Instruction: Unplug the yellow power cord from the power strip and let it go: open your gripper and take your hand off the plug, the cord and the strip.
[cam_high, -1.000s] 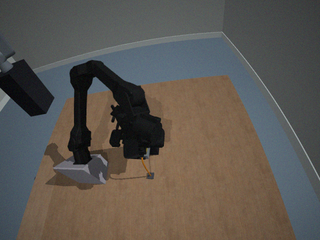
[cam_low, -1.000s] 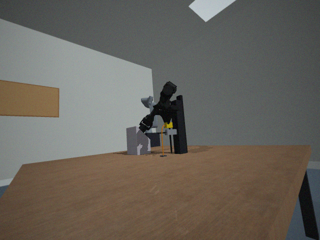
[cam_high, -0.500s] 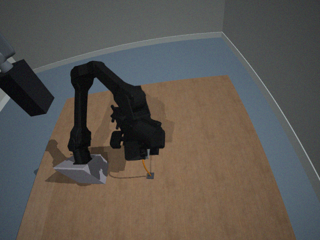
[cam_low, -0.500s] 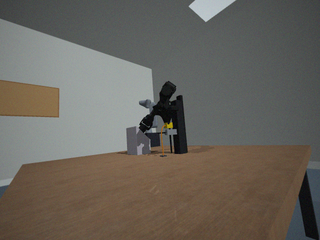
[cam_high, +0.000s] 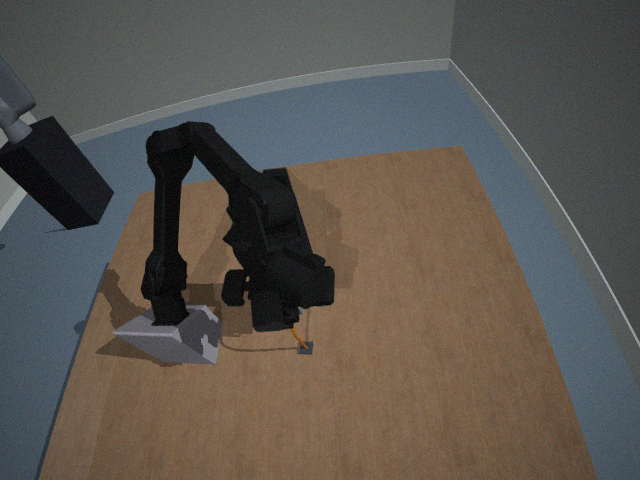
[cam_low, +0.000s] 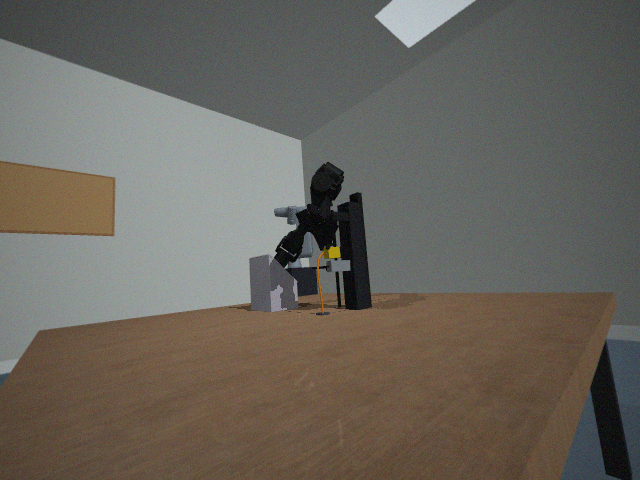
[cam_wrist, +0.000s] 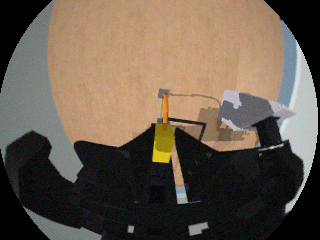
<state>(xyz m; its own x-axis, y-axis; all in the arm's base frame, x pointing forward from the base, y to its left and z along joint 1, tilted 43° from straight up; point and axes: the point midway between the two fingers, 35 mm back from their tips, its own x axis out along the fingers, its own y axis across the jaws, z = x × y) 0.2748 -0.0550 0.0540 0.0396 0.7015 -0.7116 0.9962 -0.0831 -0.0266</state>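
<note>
The yellow plug is 5 cm to the left of my gripper tip. From my gripper tip the other things lie so: grey anchor 1 cm behind, 2 cm to the right, 19 cm below.
</note>
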